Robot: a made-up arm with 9 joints. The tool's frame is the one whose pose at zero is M. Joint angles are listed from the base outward.
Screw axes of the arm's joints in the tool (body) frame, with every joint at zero. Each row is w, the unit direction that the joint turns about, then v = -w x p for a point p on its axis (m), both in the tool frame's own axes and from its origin. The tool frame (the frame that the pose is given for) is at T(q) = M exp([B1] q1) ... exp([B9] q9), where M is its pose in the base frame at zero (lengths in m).
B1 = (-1, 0, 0, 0, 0.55, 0.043)
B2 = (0, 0, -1, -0.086, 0.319, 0)
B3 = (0, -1, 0, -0.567, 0, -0.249)
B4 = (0, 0, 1, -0.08, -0.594, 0)
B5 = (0, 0, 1, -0.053, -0.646, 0)
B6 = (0, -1, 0, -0.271, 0, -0.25)
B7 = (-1, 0, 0, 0, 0.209, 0.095)
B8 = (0, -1, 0, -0.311, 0, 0.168)
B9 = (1, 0, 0, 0, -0.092, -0.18)
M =
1 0 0 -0.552
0 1 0 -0.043
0 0 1 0.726
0 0 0 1
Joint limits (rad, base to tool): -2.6..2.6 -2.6..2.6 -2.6..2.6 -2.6..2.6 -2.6..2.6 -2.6..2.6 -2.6..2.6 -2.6..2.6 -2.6..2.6
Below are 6 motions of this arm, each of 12 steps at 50 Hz.
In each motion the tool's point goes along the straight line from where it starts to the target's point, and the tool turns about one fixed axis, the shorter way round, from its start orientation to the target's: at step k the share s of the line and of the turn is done. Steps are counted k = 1, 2, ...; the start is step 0. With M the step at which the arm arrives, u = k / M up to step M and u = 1 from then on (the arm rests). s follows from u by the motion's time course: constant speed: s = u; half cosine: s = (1 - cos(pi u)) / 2; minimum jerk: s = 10 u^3 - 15 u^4 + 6 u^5.
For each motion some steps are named. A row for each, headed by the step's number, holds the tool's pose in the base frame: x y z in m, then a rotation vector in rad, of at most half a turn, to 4 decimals.
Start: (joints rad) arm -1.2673 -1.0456 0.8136 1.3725 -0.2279 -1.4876 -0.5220 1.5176 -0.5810
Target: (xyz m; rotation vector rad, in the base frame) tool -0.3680 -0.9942 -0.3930 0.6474 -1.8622 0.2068
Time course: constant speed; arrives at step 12
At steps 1, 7, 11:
1: -0.3146 -1.0312 -0.3796 0.7111 -1.8473 0.2616
7: -0.3437 -1.0110 -0.3869 0.6764 -1.8557 0.2317
11: -0.3631 -0.9976 -0.3918 0.6532 -1.8609 0.2118

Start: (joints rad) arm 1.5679 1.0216 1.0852 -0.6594 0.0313 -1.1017 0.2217 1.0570 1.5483
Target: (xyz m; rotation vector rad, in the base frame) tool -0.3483 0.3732 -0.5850 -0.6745 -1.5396 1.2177
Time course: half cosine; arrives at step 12
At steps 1, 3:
1: -0.3746 0.4164 -0.5027 -0.3973 -1.3757 1.0060
3: -0.3711 0.4107 -0.5135 -0.4328 -1.3983 1.0341

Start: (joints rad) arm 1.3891 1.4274 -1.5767 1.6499 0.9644 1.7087 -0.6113 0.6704 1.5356
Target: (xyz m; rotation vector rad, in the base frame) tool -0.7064 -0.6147 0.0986 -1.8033 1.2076 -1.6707
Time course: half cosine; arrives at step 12
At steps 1, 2, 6, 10, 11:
1: -0.6795 -0.6236 -0.0164 -1.7167 0.8465 -1.5317
2: -0.6809 -0.6232 -0.0106 -1.7219 0.8642 -1.5392
6: -0.6927 -0.6192 0.0401 -1.7631 1.0207 -1.6025
10: -0.7046 -0.6153 0.0908 -1.7984 1.1822 -1.6619
11: -0.7059 -0.6149 0.0966 -1.8021 1.2011 -1.6685

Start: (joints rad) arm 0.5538 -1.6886 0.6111 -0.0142 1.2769 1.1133 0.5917 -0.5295 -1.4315
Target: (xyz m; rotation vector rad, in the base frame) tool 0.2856 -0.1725 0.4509 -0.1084 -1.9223 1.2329
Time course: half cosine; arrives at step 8
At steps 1, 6, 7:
1: 0.3331 -0.1081 0.4240 0.0370 -1.8877 1.2545
6: 0.2928 -0.1627 0.4468 -0.0862 -1.9174 1.2364
7: 0.2875 -0.1700 0.4498 -0.1026 -1.9210 1.2338

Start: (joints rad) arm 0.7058 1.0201 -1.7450 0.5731 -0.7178 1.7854 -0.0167 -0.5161 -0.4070
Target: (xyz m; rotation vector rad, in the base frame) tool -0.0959 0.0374 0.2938 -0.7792 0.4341 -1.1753
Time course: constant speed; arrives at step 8
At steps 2, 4, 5, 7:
2: -0.1052 0.0567 0.2947 -0.8451 0.3762 -1.1228
4: -0.1021 0.0503 0.2944 -0.8233 0.3955 -1.1405
5: -0.1006 0.0471 0.2942 -0.8123 0.4052 -1.1493
7: -0.0975 0.0406 0.2939 -0.7903 0.4245 -1.1667

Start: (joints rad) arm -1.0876 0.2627 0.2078 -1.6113 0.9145 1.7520 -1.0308 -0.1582 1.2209
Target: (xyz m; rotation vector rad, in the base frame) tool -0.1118 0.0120 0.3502 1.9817 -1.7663 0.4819
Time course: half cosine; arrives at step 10
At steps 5, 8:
5: -0.0969 -0.0048 0.3385 1.7432 -1.8698 0.4261
8: -0.1090 0.0088 0.3480 1.9365 -1.7878 0.4713

